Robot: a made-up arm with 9 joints. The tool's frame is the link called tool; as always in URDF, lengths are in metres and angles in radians. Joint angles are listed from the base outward. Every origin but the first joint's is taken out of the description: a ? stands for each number. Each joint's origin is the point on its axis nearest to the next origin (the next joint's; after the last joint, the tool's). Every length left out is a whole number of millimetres.
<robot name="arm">
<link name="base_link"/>
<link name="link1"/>
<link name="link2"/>
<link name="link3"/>
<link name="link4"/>
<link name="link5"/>
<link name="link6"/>
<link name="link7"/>
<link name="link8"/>
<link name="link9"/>
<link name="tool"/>
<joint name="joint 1" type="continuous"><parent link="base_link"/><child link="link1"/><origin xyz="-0.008 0 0.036" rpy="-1.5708 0 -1.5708"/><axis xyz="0 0 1"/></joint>
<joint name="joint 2" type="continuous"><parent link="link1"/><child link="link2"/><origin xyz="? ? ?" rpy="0 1.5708 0"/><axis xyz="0 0 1"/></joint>
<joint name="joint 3" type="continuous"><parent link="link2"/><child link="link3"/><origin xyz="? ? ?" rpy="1.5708 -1.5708 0"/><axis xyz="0 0 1"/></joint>
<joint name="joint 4" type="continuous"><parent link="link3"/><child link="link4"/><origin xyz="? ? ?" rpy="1.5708 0 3.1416"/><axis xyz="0 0 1"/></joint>
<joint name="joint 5" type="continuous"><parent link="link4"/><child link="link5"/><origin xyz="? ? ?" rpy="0 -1.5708 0"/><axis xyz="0 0 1"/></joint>
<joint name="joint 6" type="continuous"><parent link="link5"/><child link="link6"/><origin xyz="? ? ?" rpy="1.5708 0 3.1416"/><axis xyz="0 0 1"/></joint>
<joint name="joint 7" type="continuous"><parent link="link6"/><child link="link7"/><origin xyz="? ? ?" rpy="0 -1.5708 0"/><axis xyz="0 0 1"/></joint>
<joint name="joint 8" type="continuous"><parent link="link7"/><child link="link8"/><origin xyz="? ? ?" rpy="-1.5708 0 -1.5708"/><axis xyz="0 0 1"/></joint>
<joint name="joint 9" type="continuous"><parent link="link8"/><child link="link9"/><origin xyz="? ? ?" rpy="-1.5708 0 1.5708"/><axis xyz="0 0 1"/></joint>
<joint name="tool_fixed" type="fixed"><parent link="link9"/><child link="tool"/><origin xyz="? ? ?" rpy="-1.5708 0 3.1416"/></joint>
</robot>
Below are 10 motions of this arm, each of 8 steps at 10 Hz.
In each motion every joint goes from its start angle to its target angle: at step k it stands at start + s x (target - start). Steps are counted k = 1, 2, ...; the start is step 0. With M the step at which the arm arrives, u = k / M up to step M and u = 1 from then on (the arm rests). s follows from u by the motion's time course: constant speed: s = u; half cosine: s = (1 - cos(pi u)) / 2; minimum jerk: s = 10 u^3 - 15 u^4 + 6 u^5.
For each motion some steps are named. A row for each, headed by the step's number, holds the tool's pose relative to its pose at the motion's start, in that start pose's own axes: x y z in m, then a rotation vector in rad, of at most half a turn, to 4 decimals.
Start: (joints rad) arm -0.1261 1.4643 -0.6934 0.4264 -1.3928 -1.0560 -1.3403 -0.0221 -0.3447
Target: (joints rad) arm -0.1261 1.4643 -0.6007 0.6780 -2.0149 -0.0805 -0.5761 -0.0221 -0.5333
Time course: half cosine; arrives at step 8
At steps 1, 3, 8:
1: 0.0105 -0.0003 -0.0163 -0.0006 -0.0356 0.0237
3: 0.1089 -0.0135 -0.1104 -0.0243 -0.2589 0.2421
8: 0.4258 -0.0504 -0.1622 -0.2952 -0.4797 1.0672

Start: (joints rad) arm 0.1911 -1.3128 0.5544 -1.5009 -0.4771 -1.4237 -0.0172 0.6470 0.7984
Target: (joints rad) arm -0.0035 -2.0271 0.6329 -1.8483 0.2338 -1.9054 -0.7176 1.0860 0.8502
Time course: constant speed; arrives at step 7
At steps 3, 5, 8:
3: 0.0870 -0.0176 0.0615 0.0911 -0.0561 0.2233
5: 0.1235 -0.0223 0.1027 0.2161 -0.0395 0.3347
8: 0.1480 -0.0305 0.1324 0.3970 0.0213 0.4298

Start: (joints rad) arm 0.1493 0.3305 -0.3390 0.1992 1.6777 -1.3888 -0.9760 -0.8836 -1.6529
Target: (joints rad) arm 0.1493 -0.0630 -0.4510 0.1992 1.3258 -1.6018 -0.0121 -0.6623 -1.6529
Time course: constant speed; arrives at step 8
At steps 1, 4, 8:
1: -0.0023 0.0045 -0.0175 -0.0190 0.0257 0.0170
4: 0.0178 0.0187 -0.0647 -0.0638 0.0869 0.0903
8: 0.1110 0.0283 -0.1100 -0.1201 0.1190 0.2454

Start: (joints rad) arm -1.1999 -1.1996 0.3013 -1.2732 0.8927 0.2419 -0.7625 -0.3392 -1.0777
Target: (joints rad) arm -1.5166 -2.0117 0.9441 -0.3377 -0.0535 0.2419 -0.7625 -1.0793 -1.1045
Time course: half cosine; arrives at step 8
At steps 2, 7, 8:
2: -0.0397 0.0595 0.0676 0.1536 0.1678 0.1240
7: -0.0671 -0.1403 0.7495 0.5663 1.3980 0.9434
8: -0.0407 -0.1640 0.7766 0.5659 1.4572 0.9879

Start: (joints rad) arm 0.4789 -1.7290 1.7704 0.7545 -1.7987 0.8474 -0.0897 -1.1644 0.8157
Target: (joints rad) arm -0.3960 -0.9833 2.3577 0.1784 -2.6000 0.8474 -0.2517 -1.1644 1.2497
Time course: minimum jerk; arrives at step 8
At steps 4, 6, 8:
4: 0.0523 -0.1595 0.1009 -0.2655 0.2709 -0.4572
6: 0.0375 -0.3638 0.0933 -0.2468 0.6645 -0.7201
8: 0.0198 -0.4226 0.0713 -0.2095 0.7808 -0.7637

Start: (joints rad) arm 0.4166 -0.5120 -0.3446 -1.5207 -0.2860 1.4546 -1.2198 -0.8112 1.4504
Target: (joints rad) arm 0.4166 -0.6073 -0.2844 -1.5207 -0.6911 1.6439 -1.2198 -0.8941 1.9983
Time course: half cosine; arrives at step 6
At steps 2, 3, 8:
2: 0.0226 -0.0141 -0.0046 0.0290 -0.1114 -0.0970
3: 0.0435 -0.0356 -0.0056 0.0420 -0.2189 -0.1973
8: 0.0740 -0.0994 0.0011 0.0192 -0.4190 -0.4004

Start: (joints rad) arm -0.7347 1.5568 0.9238 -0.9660 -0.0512 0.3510 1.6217 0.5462 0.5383
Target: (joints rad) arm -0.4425 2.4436 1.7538 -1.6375 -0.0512 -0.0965 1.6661 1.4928 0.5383
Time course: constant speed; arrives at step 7
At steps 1, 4, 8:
1: 0.1228 -0.1434 0.0836 -0.1081 0.0515 0.2657
4: 0.6085 -0.3211 0.4003 -0.3843 0.4526 1.0092
8: 1.0856 -0.1885 0.5150 -0.4561 1.2393 1.5347

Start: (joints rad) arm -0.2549 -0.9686 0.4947 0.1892 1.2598 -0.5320 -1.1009 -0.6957 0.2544
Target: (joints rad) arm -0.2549 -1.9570 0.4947 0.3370 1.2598 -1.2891 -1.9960 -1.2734 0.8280
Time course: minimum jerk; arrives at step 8
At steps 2, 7, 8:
2: 0.0328 -0.0038 0.0363 -0.2169 -0.0287 0.0114
7: 0.3125 0.3105 0.0962 -1.6590 -0.7172 1.1864
8: 0.3136 0.3192 0.0899 -1.6700 -0.7311 1.2253

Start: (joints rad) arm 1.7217 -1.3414 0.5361 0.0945 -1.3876 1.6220 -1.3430 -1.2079 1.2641
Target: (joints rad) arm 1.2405 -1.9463 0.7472 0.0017 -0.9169 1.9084 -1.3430 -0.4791 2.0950
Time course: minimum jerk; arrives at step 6
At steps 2, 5, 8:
2: 0.0672 -0.0271 -0.0480 0.1170 -0.2072 -0.0623
5: 0.2448 -0.2271 -0.0498 0.4152 -1.1690 -0.3592
8: 0.2476 -0.2402 -0.0429 0.4254 -1.2214 -0.3713

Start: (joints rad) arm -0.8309 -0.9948 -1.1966 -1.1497 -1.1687 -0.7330 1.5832 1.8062 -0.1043
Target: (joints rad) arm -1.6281 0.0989 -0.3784 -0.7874 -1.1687 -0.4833 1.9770 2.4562 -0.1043
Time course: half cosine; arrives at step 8
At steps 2, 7, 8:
2: 0.2188 0.1292 -0.1984 0.0709 -0.2670 0.0497
7: 1.6546 0.0859 0.2920 -0.6102 -1.7209 0.5479
8: 1.6808 0.0768 0.3683 -0.6792 -1.7677 0.5855

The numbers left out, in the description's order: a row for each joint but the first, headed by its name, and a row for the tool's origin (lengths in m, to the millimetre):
joint 2: -0.323 -0.043 0
joint 3: 0.296 -0.074 0
joint 4: 0.367 0.131 0
joint 5: 0.14 -0.072 0
joint 6: 0.117 0.004 0
joint 7: -0.089 -0.203 0
joint 8: 0.031 0.118 0
joint 9: -0.174 0.336 0
tool: 0.029 0.338 0

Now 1 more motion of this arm.
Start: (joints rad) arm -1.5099 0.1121 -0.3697 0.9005 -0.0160 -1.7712 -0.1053 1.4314 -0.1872
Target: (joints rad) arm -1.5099 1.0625 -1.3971 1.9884 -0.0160 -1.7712 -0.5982 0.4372 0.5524
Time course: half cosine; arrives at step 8
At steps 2, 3, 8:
2: -0.0073 0.0583 -0.0182 0.2665 -0.1300 -0.0503
3: -0.0227 0.0841 -0.0076 0.5533 -0.2151 -0.0825
8: 0.0359 -0.2594 -0.1179 1.4384 -0.0999 0.1305

